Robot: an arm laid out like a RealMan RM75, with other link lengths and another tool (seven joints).
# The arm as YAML. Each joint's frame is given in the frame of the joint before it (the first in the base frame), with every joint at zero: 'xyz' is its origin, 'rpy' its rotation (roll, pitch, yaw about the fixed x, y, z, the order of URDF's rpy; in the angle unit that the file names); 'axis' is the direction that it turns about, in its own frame. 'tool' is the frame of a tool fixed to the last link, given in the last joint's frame.
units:
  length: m
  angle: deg
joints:
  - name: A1
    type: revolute
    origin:
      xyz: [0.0, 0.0, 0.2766]
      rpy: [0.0, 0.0, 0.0]
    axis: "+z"
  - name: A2
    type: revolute
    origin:
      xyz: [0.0, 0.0, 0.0]
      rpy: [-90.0, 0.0, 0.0]
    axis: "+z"
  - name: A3
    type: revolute
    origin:
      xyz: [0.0, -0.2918, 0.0]
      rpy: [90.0, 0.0, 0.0]
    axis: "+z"
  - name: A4
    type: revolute
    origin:
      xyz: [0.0, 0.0, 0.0]
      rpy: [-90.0, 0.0, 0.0]
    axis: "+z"
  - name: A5
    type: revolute
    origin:
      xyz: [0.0, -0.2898, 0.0]
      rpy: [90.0, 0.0, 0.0]
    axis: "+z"
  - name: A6
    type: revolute
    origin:
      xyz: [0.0, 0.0, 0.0]
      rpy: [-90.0, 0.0, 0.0]
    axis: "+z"
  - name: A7
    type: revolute
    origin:
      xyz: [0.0, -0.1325, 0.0]
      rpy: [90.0, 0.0, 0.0]
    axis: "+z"
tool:
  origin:
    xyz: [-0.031, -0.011, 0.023]
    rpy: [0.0, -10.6, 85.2]
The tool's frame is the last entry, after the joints.
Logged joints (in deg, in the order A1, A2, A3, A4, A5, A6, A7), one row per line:
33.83, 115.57, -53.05, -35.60, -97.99, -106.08, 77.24
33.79, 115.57, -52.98, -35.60, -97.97, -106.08, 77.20
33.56, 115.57, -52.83, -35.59, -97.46, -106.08, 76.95
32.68, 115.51, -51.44, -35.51, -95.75, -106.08, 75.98
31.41, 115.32, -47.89, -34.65, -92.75, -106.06, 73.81
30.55, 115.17, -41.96, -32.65, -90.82, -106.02, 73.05
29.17, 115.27, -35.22, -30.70, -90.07, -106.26, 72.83
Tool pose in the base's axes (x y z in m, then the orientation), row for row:
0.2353, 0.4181, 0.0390, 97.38, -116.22, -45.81
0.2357, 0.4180, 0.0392, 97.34, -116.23, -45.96
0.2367, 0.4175, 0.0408, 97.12, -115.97, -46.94
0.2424, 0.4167, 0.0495, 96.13, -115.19, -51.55
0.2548, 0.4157, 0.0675, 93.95, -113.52, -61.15
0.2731, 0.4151, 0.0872, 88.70, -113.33, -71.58
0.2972, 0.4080, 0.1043, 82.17, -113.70, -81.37
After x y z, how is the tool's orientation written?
As a rotation vector, in degrees.
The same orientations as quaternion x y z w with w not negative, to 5 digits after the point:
0.60390, -0.72074, -0.28409, 0.18744
0.60358, -0.72071, -0.28499, 0.18721
0.60232, -0.71923, -0.29111, 0.18754
0.59546, -0.71353, -0.31932, 0.18531
0.57952, -0.70024, -0.37720, 0.17761
0.54407, -0.69514, -0.43906, 0.16735
0.50056, -0.69263, -0.49568, 0.15493

